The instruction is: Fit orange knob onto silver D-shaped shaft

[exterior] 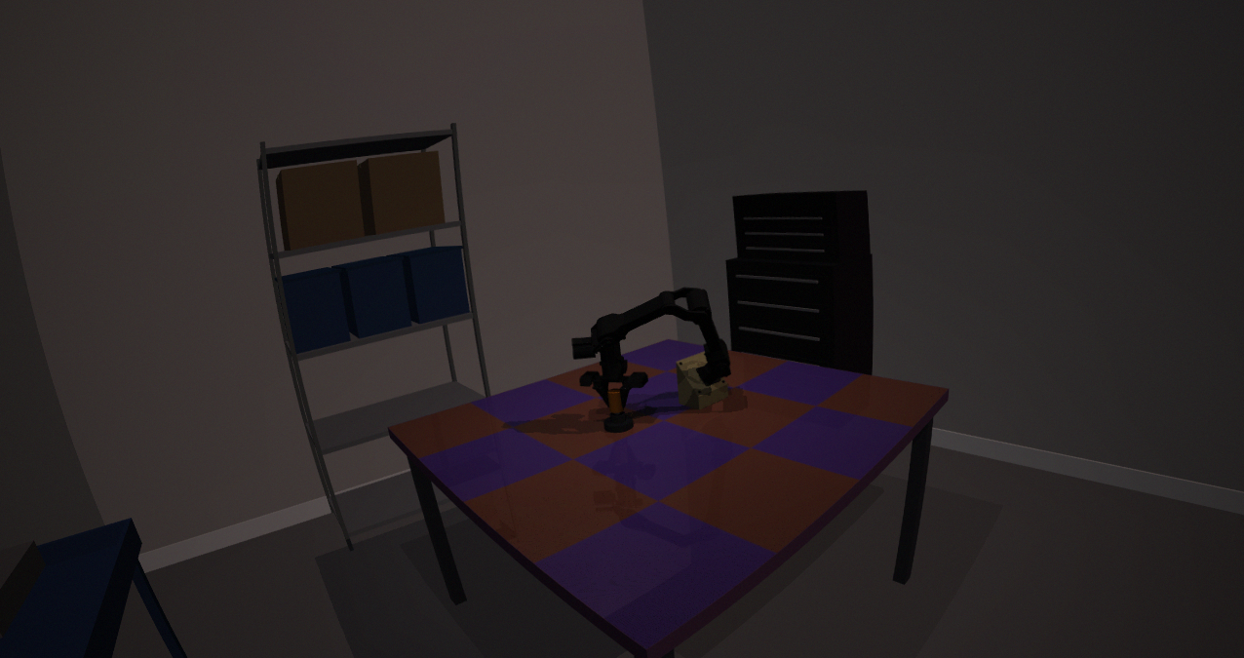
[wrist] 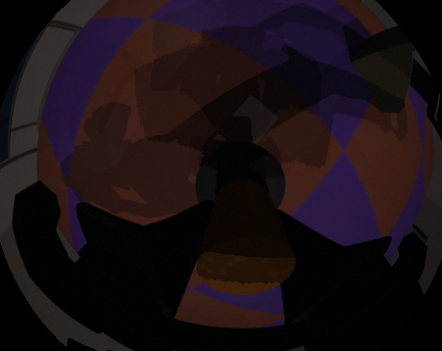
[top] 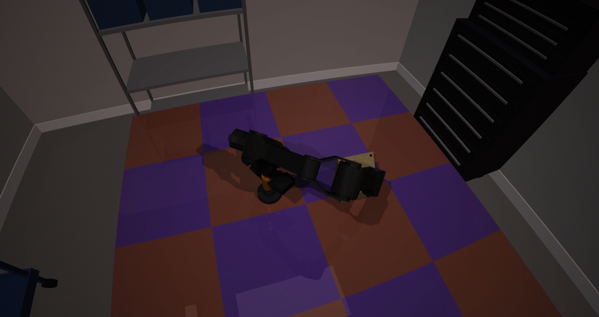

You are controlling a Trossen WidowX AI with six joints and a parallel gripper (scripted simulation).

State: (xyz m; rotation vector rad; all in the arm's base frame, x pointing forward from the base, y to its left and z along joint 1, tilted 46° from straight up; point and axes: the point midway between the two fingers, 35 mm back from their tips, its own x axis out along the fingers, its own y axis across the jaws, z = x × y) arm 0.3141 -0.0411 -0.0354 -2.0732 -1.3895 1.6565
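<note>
The dark round pedestal lies 30 mm below my gripper tip. Also, from my gripper tip: orange knob (30 mm above).
</note>
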